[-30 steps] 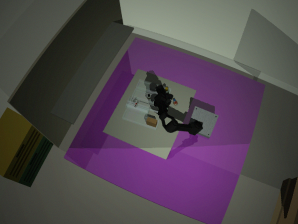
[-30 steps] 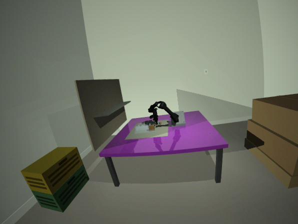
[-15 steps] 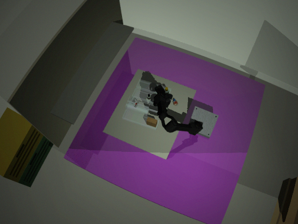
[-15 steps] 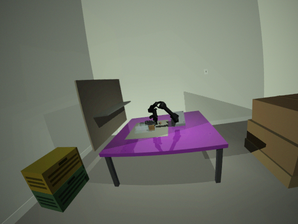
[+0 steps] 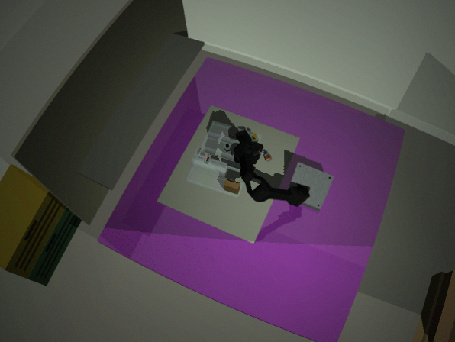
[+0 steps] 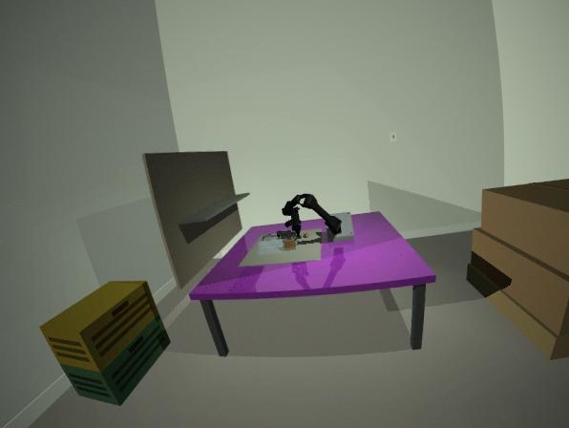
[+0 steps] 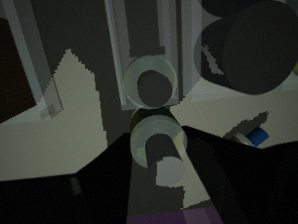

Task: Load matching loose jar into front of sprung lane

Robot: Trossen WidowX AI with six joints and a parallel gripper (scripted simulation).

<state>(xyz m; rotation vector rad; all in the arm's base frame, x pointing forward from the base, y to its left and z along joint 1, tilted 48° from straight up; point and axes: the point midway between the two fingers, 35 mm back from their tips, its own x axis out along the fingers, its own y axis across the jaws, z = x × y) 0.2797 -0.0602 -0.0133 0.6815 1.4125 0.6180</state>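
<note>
Now: gripper tip 6 cm short of the brown box, 13 cm to the right of it and 1 cm above it.
</note>
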